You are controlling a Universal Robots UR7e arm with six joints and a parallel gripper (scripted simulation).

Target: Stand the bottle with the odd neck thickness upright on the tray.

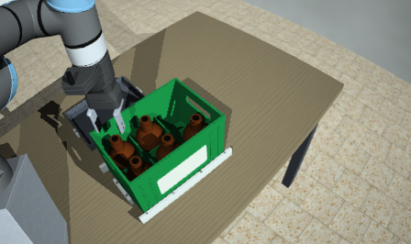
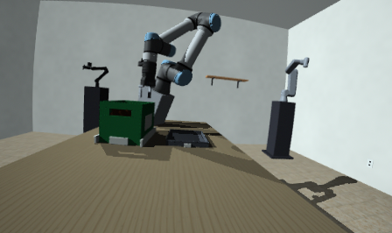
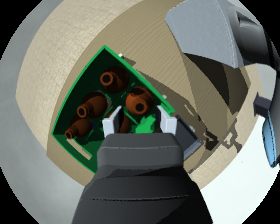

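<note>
The crate is 9 cm ahead of my hand, 4 cm to the right of it and 13 cm below it. The rest, counted from my hand: dark grey tray 6 cm ahead, 25 cm to the left, 20 cm below.
</note>
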